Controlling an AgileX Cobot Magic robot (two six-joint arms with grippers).
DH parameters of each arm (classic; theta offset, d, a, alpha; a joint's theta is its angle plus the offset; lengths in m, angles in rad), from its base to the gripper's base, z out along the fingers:
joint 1: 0 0.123 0 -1.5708
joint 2: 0.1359 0 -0.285 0
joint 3: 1.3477 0 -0.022 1.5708
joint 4: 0 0.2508 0 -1.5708
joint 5: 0 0 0.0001 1.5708
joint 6: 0 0.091 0 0
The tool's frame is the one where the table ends.
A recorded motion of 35 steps. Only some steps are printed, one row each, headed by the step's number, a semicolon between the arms.
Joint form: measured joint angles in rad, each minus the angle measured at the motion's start. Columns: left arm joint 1, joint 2, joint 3, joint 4, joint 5, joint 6; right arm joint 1, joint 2, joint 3, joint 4, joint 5, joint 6.
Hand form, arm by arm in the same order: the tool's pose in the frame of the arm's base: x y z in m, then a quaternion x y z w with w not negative. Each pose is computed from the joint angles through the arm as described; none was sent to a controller.
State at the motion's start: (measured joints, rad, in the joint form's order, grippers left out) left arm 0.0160 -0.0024 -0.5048 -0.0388 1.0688 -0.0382; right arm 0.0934 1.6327 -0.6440 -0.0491 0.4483 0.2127
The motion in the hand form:
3: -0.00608 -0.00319 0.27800 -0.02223 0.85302 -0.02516 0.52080; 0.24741 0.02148 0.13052 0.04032 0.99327 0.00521 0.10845
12: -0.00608 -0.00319 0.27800 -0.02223 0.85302 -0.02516 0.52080; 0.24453 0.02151 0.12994 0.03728 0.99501 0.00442 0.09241
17: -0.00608 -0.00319 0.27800 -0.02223 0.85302 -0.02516 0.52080; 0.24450 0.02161 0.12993 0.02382 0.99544 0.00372 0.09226
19: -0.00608 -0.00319 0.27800 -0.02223 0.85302 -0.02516 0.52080; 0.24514 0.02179 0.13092 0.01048 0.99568 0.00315 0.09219
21: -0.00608 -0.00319 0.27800 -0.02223 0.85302 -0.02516 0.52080; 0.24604 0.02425 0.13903 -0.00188 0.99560 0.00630 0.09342
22: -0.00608 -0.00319 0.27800 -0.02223 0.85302 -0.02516 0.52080; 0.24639 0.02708 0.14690 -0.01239 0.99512 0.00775 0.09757
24: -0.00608 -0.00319 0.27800 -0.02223 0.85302 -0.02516 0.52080; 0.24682 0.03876 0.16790 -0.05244 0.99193 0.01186 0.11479
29: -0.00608 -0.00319 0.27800 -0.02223 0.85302 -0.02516 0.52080; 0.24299 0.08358 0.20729 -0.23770 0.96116 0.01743 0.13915
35: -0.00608 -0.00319 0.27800 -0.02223 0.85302 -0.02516 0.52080; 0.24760 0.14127 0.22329 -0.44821 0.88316 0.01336 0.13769
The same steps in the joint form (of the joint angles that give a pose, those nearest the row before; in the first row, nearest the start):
3: 0.0000 0.0000 0.0000 0.0001 0.0000 0.0000; 0.0000 0.0000 0.0000 0.0067 0.0045 -0.0021
12: 0.0000 0.0000 0.0000 0.0001 0.0000 0.0000; 0.0000 0.0000 0.0000 0.0163 0.0365 -0.0168
17: 0.0000 0.0000 0.0000 0.0001 0.0000 0.0000; 0.0000 0.0000 0.0000 0.0188 0.0368 -0.0459
19: 0.0000 0.0000 0.0000 0.0001 0.0000 0.0000; 0.0000 -0.0011 -0.0042 0.0219 0.0422 -0.0755
21: 0.0000 0.0000 0.0000 0.0001 0.0000 0.0000; 0.0070 -0.0230 -0.0214 0.0375 0.0779 -0.1066
22: 0.0000 0.0000 0.0000 0.0001 0.0000 0.0000; 0.0174 -0.0456 -0.0350 0.0420 0.1056 -0.1211
24: 0.0000 0.0000 0.0000 0.0001 0.0000 0.0000; 0.0624 -0.1028 -0.0719 0.0491 0.1644 -0.1626
29: 0.0000 0.0000 0.0000 0.0001 0.0000 0.0000; 0.2340 -0.1735 -0.1742 0.0655 0.2876 -0.3808
35: 0.0000 0.0000 0.0000 0.0001 0.0000 0.0000; 0.4205 -0.1013 -0.3221 0.0688 0.3674 -0.6496

